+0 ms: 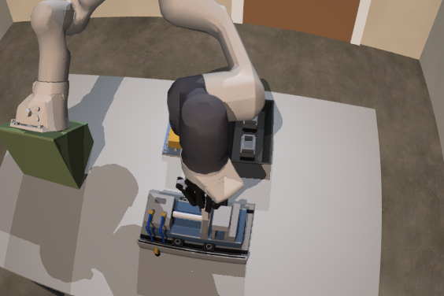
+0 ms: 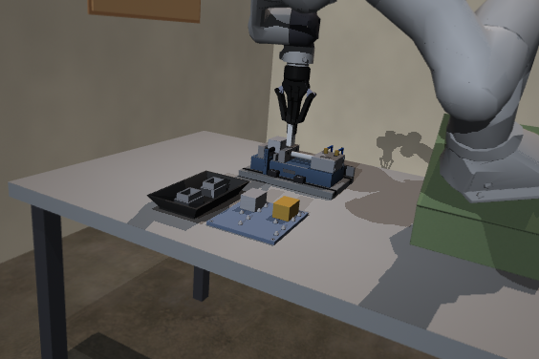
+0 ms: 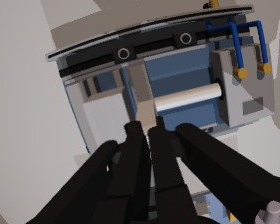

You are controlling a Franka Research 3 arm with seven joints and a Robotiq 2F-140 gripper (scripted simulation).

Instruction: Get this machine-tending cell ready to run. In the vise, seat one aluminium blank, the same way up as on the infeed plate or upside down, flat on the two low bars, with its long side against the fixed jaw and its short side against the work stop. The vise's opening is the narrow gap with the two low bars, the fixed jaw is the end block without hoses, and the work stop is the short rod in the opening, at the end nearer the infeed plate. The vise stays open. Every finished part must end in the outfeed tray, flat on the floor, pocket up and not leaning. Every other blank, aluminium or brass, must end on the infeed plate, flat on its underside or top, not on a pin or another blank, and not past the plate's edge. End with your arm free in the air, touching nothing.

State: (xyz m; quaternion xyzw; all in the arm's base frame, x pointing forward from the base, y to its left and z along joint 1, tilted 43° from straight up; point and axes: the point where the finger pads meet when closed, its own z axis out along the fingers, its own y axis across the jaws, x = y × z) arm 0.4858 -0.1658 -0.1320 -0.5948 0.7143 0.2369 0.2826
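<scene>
The blue vise is 100 mm below my hand and 30 mm behind it. Also, from my hand: brass blank (300 mm to the left, 110 mm below, 90 mm behind); aluminium blank (290 mm to the left, 110 mm below, 10 mm behind).
</scene>
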